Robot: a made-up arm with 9 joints. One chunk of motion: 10 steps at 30 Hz.
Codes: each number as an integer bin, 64 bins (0 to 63) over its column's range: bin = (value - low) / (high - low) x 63, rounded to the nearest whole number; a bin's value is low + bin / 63 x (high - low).
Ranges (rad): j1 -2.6..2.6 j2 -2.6..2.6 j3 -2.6..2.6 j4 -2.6..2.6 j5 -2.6..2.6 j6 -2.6..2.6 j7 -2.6..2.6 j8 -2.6..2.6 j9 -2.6..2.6
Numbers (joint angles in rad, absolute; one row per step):
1: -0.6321 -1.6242 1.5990 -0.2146 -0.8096 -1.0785 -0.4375 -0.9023 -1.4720
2: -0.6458 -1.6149 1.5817 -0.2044 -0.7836 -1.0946 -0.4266 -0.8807 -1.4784
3: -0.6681 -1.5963 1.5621 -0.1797 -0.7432 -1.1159 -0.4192 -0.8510 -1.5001
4: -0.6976 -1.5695 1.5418 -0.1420 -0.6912 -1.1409 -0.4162 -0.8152 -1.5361
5: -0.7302 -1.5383 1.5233 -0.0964 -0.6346 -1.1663 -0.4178 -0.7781 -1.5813
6: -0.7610 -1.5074 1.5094 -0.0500 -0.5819 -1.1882 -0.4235 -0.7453 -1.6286
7: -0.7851 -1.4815 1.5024 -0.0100 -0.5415 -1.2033 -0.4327 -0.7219 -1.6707
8: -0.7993 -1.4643 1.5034 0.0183 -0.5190 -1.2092 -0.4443 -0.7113 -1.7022
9: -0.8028 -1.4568 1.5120 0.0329 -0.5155 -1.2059 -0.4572 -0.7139 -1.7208
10: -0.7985 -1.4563 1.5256 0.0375 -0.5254 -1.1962 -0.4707 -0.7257 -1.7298
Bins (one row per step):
1: 24 12 51 29 22 18 26 21 14
2: 24 12 51 29 22 18 26 21 14
3: 23 12 50 29 22 18 26 21 13
4: 23 12 50 30 23 18 26 22 13
5: 23 13 50 30 24 17 26 22 12
6: 22 13 50 31 24 17 26 22 12
7: 22 14 50 31 25 17 26 23 11
8: 22 14 50 32 25 17 26 23 11
9: 22 14 50 32 25 17 26 23 11
10: 22 14 50 32 25 17 26 23 11

